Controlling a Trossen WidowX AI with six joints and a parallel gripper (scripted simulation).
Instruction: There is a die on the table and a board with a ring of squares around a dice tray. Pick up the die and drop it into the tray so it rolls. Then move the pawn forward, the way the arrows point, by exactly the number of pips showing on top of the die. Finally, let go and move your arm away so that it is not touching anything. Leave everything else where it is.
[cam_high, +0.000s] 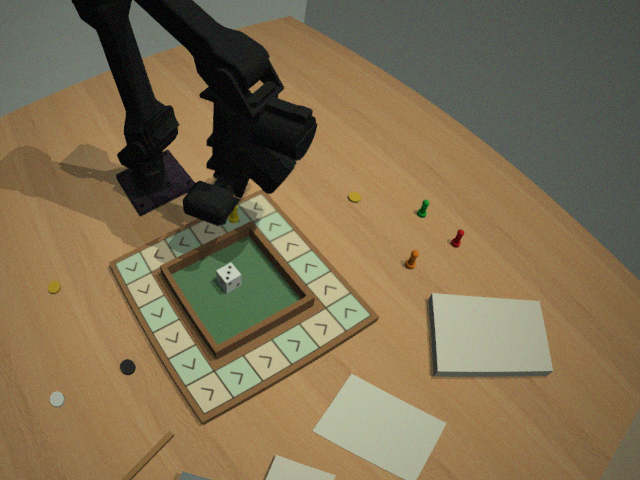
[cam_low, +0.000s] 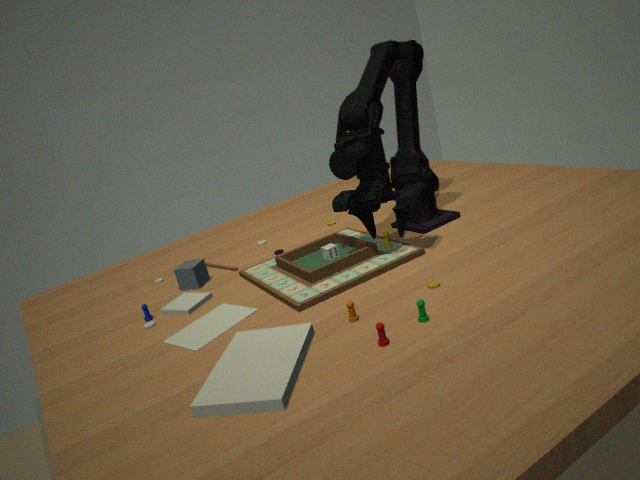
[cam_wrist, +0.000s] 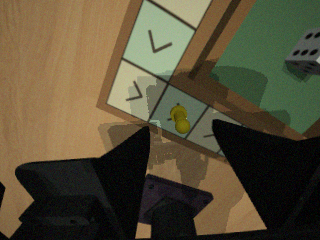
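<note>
Right now the yellow pawn is right at my gripper tip. From my gripper tip the other things lie so: grey die (110 mm ahead, 50 mm to the right, 10 mm below); orange pawn (210 mm to the left, 190 mm ahead, 20 mm below); green dice tray (120 mm ahead, 50 mm to the right, 20 mm below).
</note>
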